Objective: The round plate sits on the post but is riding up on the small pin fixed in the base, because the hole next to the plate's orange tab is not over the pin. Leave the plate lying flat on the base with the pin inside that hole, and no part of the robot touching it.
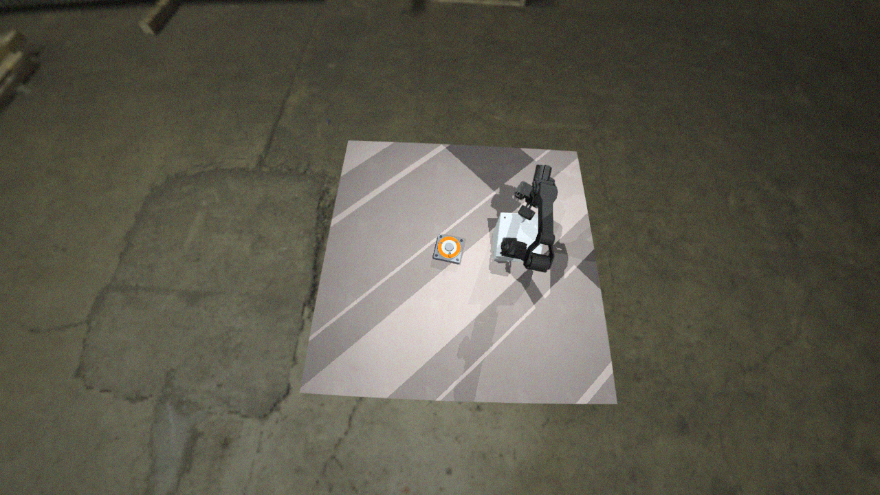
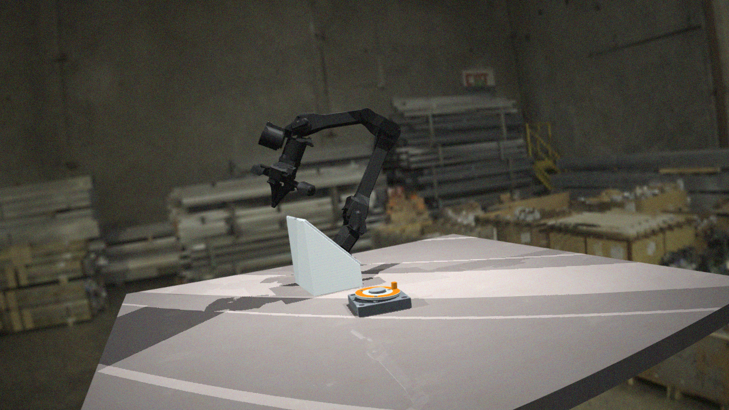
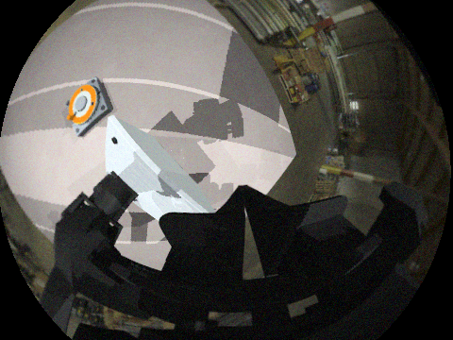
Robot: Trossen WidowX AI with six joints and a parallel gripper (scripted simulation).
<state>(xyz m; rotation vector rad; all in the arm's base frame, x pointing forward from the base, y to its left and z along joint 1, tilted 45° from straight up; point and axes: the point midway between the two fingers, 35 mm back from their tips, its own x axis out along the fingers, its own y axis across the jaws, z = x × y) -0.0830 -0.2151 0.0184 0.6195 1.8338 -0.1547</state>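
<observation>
My gripper tip is now 350 mm short of the round plate, 210 mm above it and 170 mm to the right of it. The rest, counted from my gripper tip: square grey base 350 mm ahead, 220 mm below, 140 mm to the left.
</observation>
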